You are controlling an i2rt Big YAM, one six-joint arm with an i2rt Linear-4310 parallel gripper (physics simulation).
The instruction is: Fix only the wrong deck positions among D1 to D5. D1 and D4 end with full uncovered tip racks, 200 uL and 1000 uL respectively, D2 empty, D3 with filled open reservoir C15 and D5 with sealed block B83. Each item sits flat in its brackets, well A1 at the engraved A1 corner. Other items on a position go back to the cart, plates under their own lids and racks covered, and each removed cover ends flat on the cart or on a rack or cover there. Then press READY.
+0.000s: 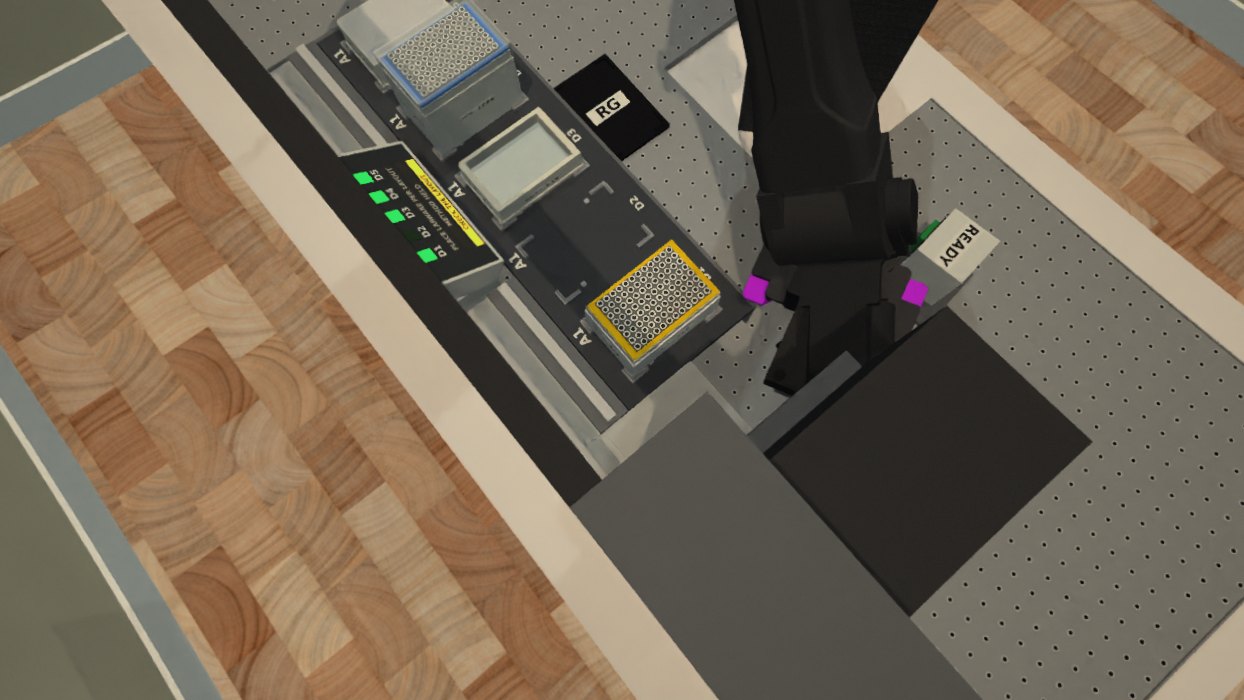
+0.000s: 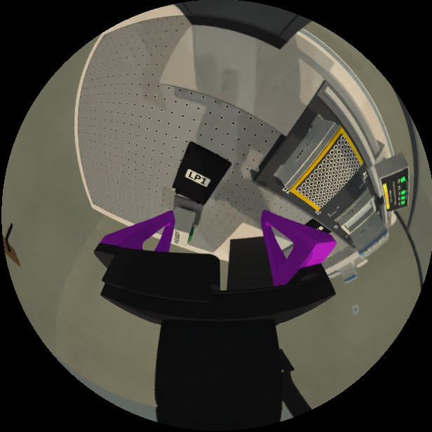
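My gripper (image 1: 835, 290) (image 2: 217, 214) is open and empty, above the pegboard between the deck and the READY box (image 1: 956, 243) (image 2: 177, 237). The box's green part (image 1: 929, 232) (image 2: 191, 234) shows at its side. An uncovered yellow-rimmed tip rack (image 1: 652, 300) (image 2: 327, 172) sits on D1. D2 (image 1: 600, 239) is bare between its brackets. An open reservoir (image 1: 521, 165) (image 2: 357, 215) with pale contents sits on D3. An uncovered blue-rimmed tip rack (image 1: 445, 53) stands on D4. A pale item (image 1: 369, 34) on D5 is partly hidden; its seal and labels are unreadable.
The display (image 1: 465, 256) (image 2: 395, 187) has a yellow banner; lamps D1, D3, D4 and D5 are green, D2 dark. A black RG pad (image 1: 578, 88) lies beside the deck. A black LP1 pad (image 2: 207, 160) lies near the READY box. Dark (image 1: 930, 461) and grey (image 1: 739, 522) raised surfaces stand nearby.
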